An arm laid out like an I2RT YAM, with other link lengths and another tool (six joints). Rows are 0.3 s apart.
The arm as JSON. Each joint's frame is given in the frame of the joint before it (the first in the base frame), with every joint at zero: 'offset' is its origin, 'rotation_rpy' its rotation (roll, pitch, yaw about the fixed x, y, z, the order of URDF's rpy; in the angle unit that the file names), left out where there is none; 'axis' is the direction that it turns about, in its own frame. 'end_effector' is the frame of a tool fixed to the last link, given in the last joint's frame.
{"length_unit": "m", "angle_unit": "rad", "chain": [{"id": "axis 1", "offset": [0.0, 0.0, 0.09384], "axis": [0.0, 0.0, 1.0]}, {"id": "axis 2", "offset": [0.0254, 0.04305, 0.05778], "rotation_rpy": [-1.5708, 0.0, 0.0], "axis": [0.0, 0.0, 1.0]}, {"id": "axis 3", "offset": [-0.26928, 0.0, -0.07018], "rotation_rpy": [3.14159, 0.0, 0.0], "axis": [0.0, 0.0, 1.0]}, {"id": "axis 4", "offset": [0.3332, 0.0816, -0.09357], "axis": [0.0, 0.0, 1.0]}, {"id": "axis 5", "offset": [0.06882, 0.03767, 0.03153], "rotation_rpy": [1.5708, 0.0, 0.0], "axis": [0.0, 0.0, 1.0]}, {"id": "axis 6", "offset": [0.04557, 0.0, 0.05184], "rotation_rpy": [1.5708, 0.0, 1.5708], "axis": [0.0, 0.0, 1.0]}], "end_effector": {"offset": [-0.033, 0.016, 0.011], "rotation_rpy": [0.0, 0.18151, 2.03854]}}
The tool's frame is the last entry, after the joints.
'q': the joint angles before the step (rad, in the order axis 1, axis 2, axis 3, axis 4, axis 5, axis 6). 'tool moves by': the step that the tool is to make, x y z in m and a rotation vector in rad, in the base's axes. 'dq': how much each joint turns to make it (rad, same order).
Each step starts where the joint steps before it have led.
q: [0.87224, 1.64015, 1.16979, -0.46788, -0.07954, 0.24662]
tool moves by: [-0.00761, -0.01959, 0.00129, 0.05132, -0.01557, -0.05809]
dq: [-0.01602, -0.10260, -0.11177, 0.06181, 0.00878, 0.04654]
